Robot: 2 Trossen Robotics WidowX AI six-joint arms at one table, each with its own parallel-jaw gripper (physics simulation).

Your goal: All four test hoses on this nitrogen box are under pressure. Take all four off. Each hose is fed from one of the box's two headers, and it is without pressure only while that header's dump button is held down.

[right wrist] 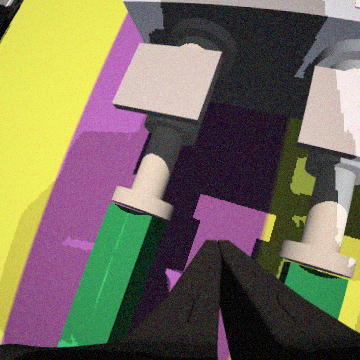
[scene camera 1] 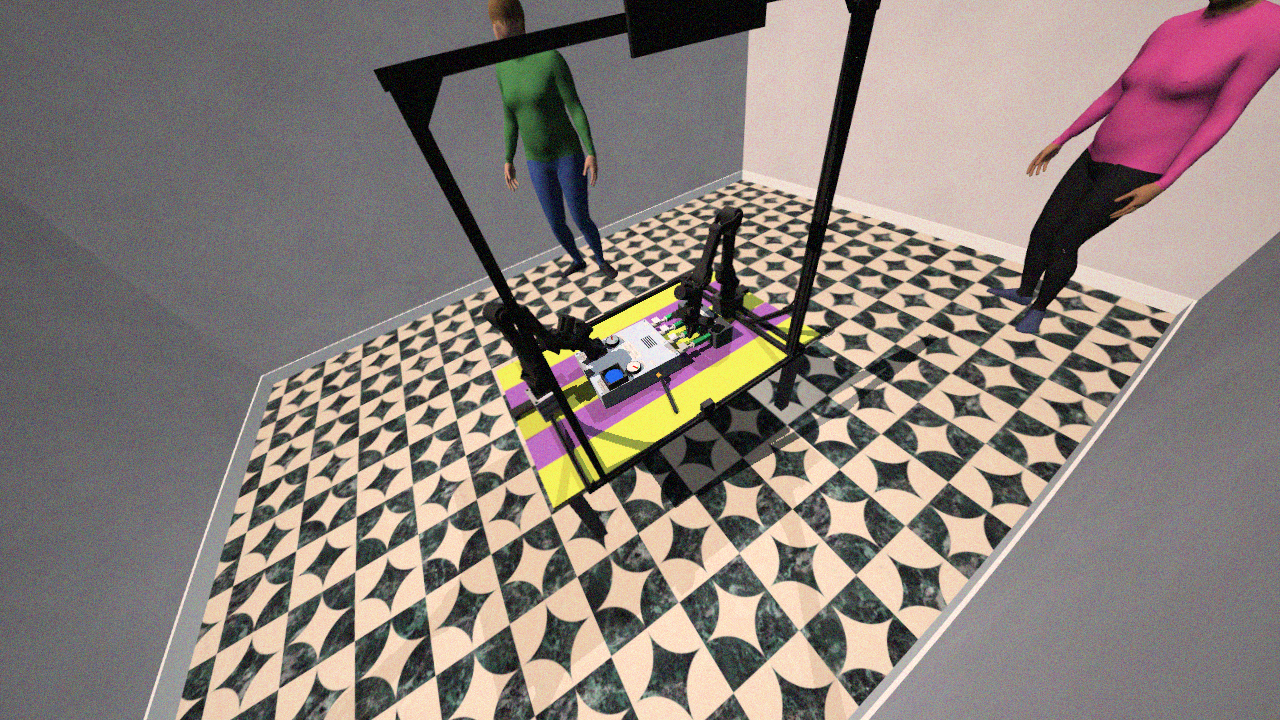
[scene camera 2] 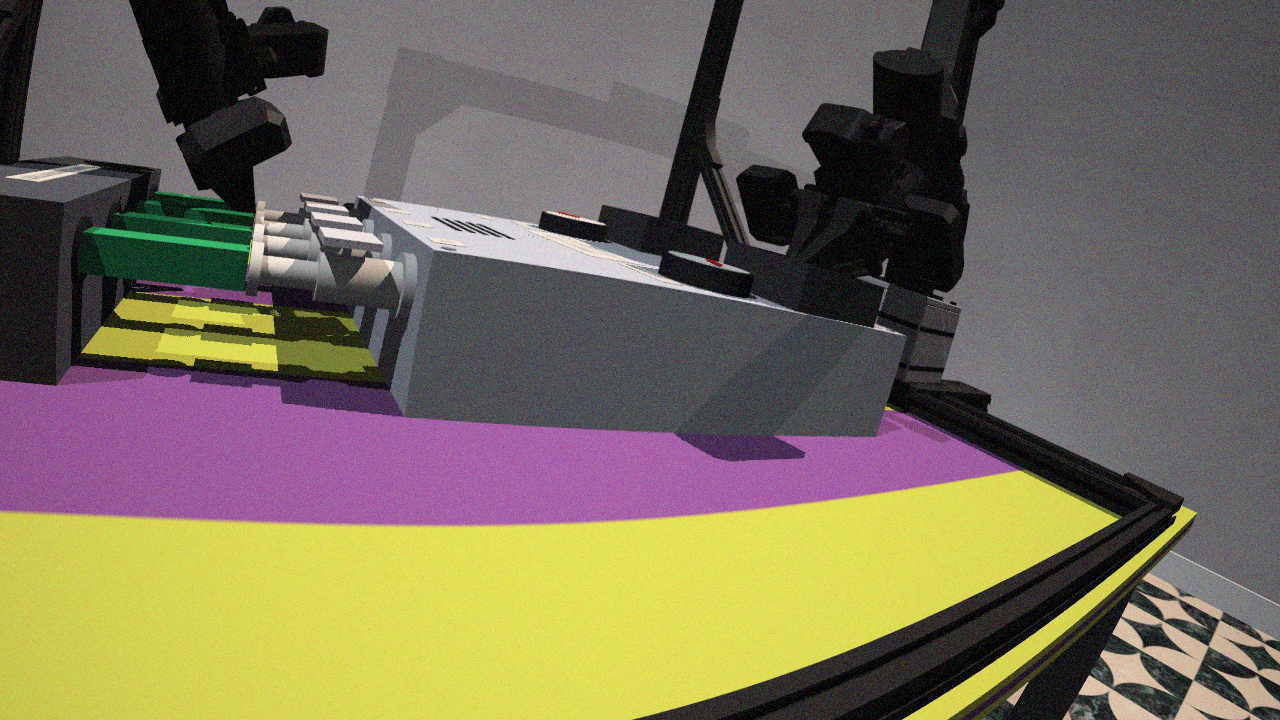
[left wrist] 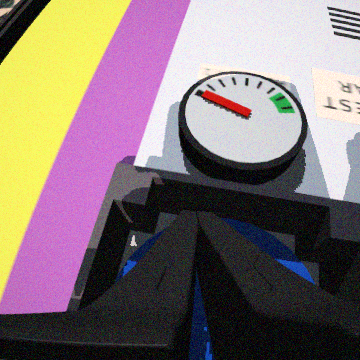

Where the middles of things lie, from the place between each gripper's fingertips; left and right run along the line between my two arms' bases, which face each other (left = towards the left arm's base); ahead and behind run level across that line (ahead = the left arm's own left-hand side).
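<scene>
Dark manifold block (scene camera 2: 58,310): 50 mm below my left hand, 450 mm to the right of it, 120 mm behind it.
My right hand: 2 cm above the block, 13 cm to the left of it, 6 cm short of it. By its middle, the block is nearer to my right hand than to my left hand.
</scene>
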